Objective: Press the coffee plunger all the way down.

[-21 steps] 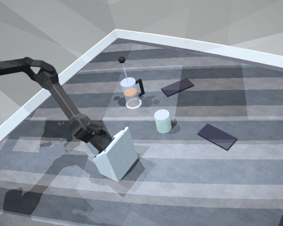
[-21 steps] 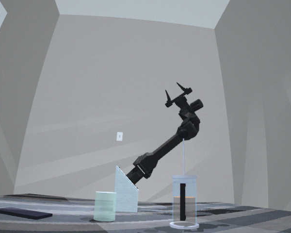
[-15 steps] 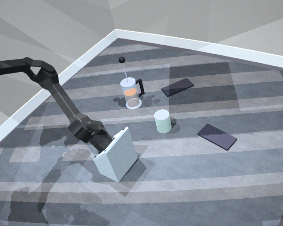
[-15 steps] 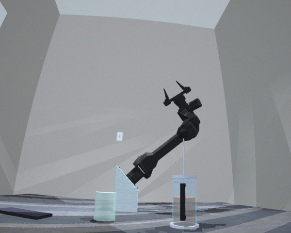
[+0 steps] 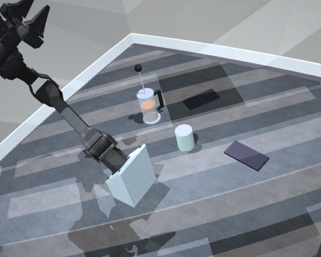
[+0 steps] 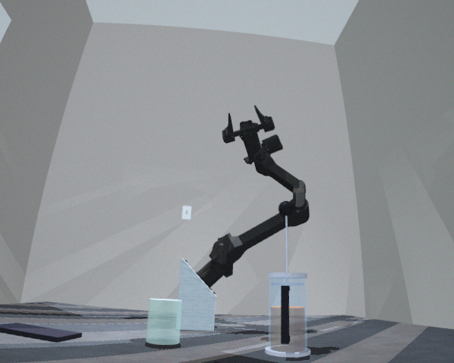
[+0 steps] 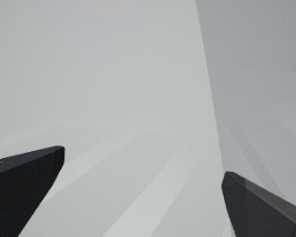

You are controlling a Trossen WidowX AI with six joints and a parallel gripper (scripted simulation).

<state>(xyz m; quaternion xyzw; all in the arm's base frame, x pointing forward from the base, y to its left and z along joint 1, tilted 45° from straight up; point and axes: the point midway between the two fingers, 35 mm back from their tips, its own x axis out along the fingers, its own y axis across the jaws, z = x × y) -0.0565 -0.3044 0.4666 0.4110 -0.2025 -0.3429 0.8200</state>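
Right now the coffee press is 560 mm below my gripper tip and 340 mm ahead of it.
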